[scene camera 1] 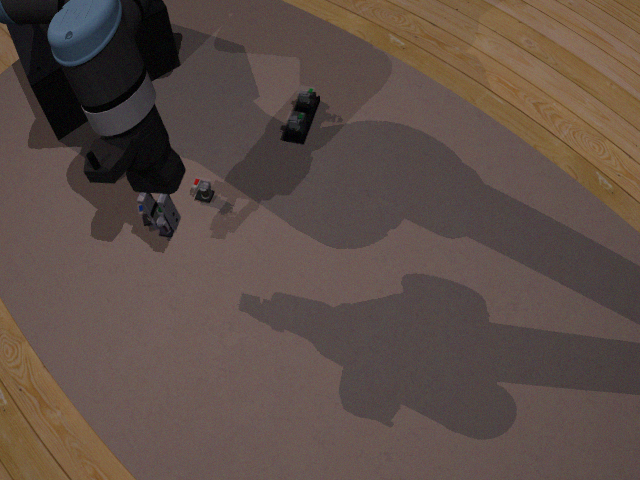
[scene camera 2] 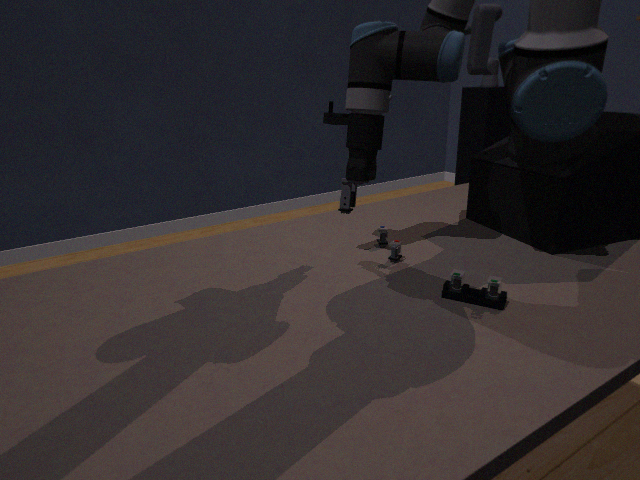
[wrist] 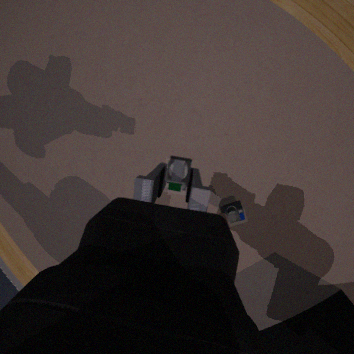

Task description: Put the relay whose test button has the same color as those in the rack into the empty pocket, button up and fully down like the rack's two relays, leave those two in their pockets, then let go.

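Where they show: gripper, fingertip midpoint: (scene camera 1: 167,222) (scene camera 2: 347,207) (wrist: 177,176); arm's base at its link origin: (scene camera 2: 551,145).
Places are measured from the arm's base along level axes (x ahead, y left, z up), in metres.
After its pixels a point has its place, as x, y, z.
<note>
My gripper (scene camera 1: 162,218) @(0.504, -0.100, -0.105) (scene camera 2: 346,202) @(0.504, -0.100, -0.105) (wrist: 177,176) @(0.504, -0.100, -0.105) is shut on a grey relay (scene camera 1: 164,226) @(0.520, -0.110, -0.083) (scene camera 2: 345,210) @(0.513, -0.093, -0.109) (wrist: 179,170) @(0.506, -0.111, -0.077) with a green test button. It holds the relay above the mat, base down, and the fingers hide part of it. The black rack (scene camera 1: 294,138) @(0.450, 0.166, -0.201) (scene camera 2: 473,299) @(0.430, 0.220, -0.205) stands well away from the gripper. Two relays with green buttons, one (scene camera 1: 307,97) @(0.410, 0.229, -0.175) (scene camera 2: 494,288) @(0.410, 0.245, -0.178) and another (scene camera 1: 296,121) @(0.445, 0.176, -0.169) (scene camera 2: 456,282) @(0.446, 0.192, -0.180), stand upright in its end pockets. The pocket between them is empty. The rack does not show in the wrist view.
A relay with a red button (scene camera 1: 203,190) @(0.449, -0.013, -0.175) (scene camera 2: 395,251) @(0.445, 0.003, -0.187) stands on the mat (scene camera 1: 217,413) @(0.730, -0.212, -0.214) (scene camera 2: 413,434) @(0.709, 0.419, -0.214) between gripper and rack. A relay with a blue button (scene camera 1: 140,207) @(0.402, -0.111, -0.171) (scene camera 2: 382,236) @(0.415, -0.092, -0.187) (wrist: 234,212) @(0.414, -0.107, -0.172) stands near it, partly hidden behind the fingers in scene camera 1.
</note>
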